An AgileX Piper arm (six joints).
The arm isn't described. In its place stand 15 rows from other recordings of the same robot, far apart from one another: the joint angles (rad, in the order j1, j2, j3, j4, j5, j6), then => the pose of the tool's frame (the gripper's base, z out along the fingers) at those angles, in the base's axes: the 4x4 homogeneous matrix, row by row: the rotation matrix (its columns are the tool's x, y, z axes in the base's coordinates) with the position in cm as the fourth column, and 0 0 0 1 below.
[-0.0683 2.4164 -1.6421 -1.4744 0.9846 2.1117] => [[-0.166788 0.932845 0.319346 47.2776], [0.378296 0.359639 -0.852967 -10.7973], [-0.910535 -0.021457 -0.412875 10.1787], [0 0 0 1]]
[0.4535 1.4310 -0.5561 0.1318 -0.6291 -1.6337] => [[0.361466 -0.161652 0.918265 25.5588], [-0.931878 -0.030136 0.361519 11.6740], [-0.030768 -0.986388 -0.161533 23.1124], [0 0 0 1]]
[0.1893 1.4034 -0.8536 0.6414 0.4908 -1.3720] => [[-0.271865 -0.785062 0.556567 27.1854], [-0.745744 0.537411 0.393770 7.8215], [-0.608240 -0.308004 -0.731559 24.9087], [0 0 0 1]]
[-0.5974 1.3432 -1.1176 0.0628 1.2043 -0.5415] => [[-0.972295 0.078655 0.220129 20.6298], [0.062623 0.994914 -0.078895 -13.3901], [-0.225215 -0.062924 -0.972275 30.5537], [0 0 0 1]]
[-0.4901 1.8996 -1.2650 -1.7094 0.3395 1.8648] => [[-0.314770 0.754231 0.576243 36.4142], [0.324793 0.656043 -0.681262 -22.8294], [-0.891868 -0.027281 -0.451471 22.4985], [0 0 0 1]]
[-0.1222 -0.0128 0.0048 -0.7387 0.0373 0.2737] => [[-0.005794 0.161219 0.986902 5.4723], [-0.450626 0.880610 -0.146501 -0.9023], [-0.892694 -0.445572 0.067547 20.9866], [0 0 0 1]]
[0.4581 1.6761 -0.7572 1.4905 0.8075 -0.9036] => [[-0.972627 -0.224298 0.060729 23.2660], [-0.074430 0.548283 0.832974 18.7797], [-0.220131 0.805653 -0.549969 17.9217], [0 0 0 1]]
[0.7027 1.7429 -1.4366 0.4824 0.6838 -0.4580] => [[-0.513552 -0.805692 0.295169 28.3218], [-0.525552 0.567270 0.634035 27.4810], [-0.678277 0.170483 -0.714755 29.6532], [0 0 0 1]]
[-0.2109 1.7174 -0.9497 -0.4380 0.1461 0.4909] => [[-0.694820 0.290495 0.657904 34.1669], [0.206898 0.956860 -0.203991 -7.8892], [-0.688780 -0.005618 -0.724948 19.0082], [0 0 0 1]]
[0.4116 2.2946 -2.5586 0.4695 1.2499 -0.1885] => [[-0.677523 -0.637692 0.366484 44.0116], [-0.325147 0.706630 0.628454 23.4757], [-0.659729 0.306631 -0.686102 35.3500], [0 0 0 1]]
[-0.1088 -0.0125 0.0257 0.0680 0.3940 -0.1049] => [[-0.315185 0.070727 0.946391 5.1901], [-0.007891 0.996989 -0.077136 -0.3281], [-0.948997 -0.031780 -0.313678 17.0002], [0 0 0 1]]
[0.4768 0.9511 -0.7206 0.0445 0.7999 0.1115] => [[-0.779132 -0.368434 0.507158 15.1648], [-0.242677 0.923240 0.297887 8.1602], [-0.577980 0.109018 -0.808736 28.7674], [0 0 0 1]]
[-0.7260 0.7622 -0.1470 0.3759 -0.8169 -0.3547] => [[0.110608 0.846982 0.519988 8.4768], [-0.215089 0.531199 -0.819491 -10.7819], [-0.970311 -0.021201 0.240931 26.0521], [0 0 0 1]]
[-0.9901 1.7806 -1.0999 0.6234 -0.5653 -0.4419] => [[0.035746 0.966013 0.256012 19.7068], [0.124898 0.249848 -0.960196 -35.2206], [-0.991525 0.066299 -0.111722 25.8990], [0 0 0 1]]
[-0.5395 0.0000 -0.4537 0.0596 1.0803 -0.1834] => [[-0.508189 0.400517 0.762450 0.1803], [0.124246 0.910120 -0.395277 0.4493], [-0.852237 -0.106144 -0.512275 26.2959], [0 0 0 1]]
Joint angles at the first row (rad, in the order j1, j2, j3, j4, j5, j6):
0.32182 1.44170 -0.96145 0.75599 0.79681 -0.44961
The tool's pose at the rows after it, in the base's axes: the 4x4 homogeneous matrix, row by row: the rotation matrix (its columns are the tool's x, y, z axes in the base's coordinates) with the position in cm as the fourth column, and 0 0 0 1 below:
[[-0.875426 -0.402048 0.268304 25.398], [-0.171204 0.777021 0.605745 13.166], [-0.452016 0.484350 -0.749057 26.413], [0 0 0 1]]
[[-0.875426 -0.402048 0.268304 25.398], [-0.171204 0.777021 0.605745 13.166], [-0.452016 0.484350 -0.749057 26.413], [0 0 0 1]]
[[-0.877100 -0.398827 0.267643 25.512], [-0.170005 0.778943 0.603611 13.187], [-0.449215 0.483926 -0.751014 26.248], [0 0 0 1]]
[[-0.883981 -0.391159 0.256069 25.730], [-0.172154 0.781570 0.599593 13.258], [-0.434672 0.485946 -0.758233 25.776], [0 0 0 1]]
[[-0.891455 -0.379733 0.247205 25.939], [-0.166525 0.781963 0.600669 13.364], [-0.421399 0.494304 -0.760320 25.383], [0 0 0 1]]
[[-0.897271 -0.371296 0.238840 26.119], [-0.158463 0.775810 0.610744 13.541], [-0.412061 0.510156 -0.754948 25.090], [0 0 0 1]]
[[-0.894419 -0.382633 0.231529 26.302], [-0.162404 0.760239 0.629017 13.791], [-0.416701 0.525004 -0.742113 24.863], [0 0 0 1]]
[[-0.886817 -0.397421 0.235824 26.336], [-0.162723 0.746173 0.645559 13.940], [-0.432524 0.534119 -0.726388 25.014], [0 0 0 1]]
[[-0.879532 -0.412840 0.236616 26.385], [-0.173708 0.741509 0.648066 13.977], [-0.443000 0.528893 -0.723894 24.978], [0 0 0 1]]
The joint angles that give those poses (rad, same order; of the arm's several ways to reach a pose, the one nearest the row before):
0.32181 1.44169 -0.96145 0.75445 0.79681 -0.44961
0.32181 1.44169 -0.96145 0.75445 0.79681 -0.44961
0.32183 1.44776 -0.96145 0.75446 0.79301 -0.44961
0.32182 1.46433 -0.96143 0.75446 0.79270 -0.44962
0.32180 1.47943 -0.96147 0.76355 0.79091 -0.44961
0.32180 1.49305 -0.96146 0.78806 0.79045 -0.46047
0.32182 1.50657 -0.96143 0.82810 0.79041 -0.50209
0.32183 1.50628 -0.96146 0.86046 0.78864 -0.53630
0.32184 1.50857 -0.96145 0.86728 0.78675 -0.55904

